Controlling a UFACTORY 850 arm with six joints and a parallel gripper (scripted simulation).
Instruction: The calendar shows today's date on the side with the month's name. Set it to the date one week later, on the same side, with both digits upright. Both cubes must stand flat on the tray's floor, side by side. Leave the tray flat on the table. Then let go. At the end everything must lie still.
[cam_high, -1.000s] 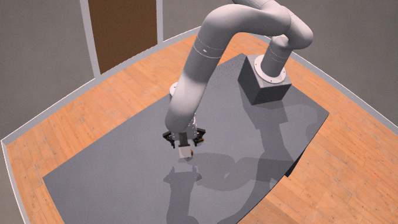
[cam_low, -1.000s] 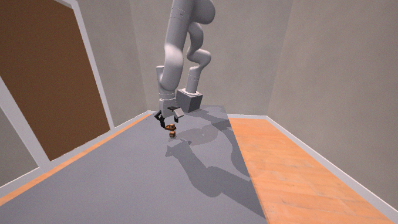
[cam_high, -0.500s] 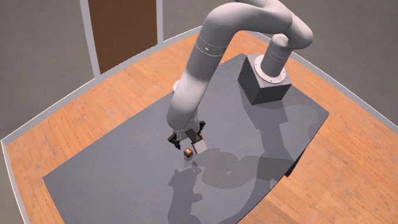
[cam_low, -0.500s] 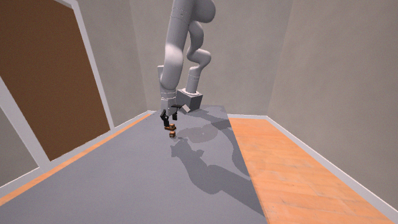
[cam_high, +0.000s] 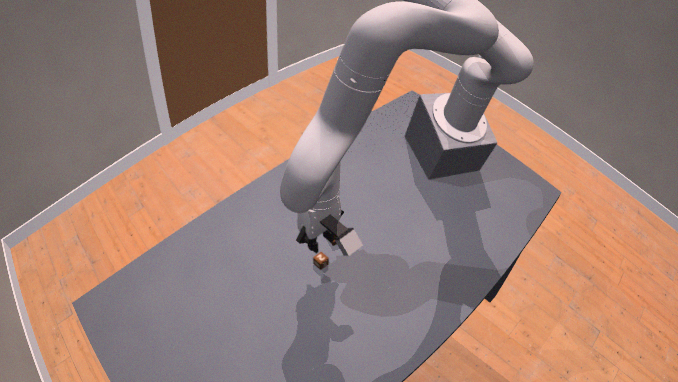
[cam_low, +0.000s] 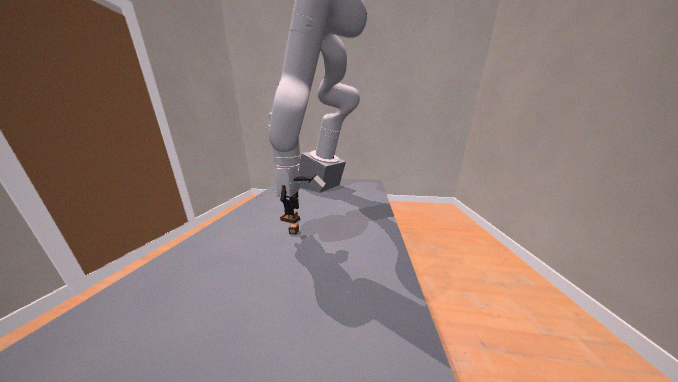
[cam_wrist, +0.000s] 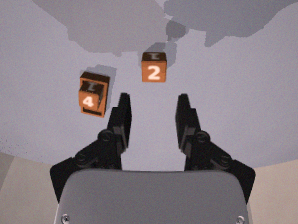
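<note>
My gripper is now 9 cm above the number cube. From my hand the other things lie so: brown wooden calendar tray: 9 cm behind, 6 cm to the right, 10 cm below.
</note>
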